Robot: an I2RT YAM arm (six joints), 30 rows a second.
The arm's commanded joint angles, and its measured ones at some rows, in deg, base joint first. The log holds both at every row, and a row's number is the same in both.
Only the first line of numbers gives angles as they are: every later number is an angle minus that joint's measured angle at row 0.
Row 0, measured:
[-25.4, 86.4, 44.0, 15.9, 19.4, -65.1]
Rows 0 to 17, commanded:
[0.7, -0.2, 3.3, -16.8, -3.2, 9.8]
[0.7, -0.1, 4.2, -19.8, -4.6, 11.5]
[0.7, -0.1, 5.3, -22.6, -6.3, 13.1]
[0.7, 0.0, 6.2, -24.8, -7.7, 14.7]
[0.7, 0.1, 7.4, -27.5, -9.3, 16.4]
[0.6, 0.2, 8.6, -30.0, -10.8, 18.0]
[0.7, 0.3, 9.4, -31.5, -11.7, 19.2]
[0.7, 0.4, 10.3, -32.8, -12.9, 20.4]
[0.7, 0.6, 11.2, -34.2, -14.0, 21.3]
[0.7, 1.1, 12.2, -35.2, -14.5, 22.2]
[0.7, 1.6, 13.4, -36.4, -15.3, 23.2]
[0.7, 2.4, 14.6, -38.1, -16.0, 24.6]
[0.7, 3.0, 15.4, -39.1, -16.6, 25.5]
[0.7, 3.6, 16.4, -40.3, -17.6, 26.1]
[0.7, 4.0, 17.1, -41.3, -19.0, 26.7]
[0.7, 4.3, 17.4, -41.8, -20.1, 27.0]
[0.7, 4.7, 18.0, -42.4, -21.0, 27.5]
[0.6, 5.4, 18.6, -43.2, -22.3, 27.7]
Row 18, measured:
[0.3, 4.0, 16.3, -37.8, -16.2, 23.9]
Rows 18 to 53, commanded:
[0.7, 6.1, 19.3, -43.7, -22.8, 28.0]
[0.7, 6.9, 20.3, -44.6, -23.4, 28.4]
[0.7, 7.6, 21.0, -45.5, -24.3, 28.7]
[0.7, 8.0, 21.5, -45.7, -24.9, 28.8]
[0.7, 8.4, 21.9, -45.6, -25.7, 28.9]
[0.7, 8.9, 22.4, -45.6, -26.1, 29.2]
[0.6, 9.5, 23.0, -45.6, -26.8, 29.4]
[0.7, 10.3, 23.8, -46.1, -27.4, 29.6]
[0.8, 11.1, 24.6, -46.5, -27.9, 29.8]
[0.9, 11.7, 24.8, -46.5, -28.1, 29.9]
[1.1, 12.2, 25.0, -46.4, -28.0, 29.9]
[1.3, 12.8, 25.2, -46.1, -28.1, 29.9]
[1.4, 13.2, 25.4, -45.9, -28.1, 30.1]
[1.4, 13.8, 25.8, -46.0, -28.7, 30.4]
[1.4, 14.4, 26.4, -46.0, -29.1, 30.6]
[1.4, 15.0, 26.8, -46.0, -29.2, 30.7]
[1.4, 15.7, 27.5, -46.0, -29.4, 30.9]
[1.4, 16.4, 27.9, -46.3, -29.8, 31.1]
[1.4, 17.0, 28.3, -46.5, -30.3, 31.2]
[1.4, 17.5, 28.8, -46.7, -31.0, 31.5]
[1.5, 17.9, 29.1, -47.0, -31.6, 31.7]
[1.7, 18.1, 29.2, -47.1, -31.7, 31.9]
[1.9, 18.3, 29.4, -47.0, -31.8, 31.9]
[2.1, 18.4, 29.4, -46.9, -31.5, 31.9]
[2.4, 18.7, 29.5, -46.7, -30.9, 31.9]
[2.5, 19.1, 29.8, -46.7, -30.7, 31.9]
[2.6, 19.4, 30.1, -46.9, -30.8, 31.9]
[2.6, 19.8, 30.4, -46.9, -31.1, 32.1]
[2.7, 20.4, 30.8, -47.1, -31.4, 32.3]
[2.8, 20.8, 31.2, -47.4, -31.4, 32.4]
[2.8, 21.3, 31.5, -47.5, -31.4, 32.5]
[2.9, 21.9, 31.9, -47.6, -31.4, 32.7]
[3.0, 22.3, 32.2, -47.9, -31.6, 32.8]
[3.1, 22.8, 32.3, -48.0, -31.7, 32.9]
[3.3, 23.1, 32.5, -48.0, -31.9, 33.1]
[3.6, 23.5, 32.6, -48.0, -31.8, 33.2]
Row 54, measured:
[3.0, 22.6, 31.0, -46.6, -29.7, 32.5]
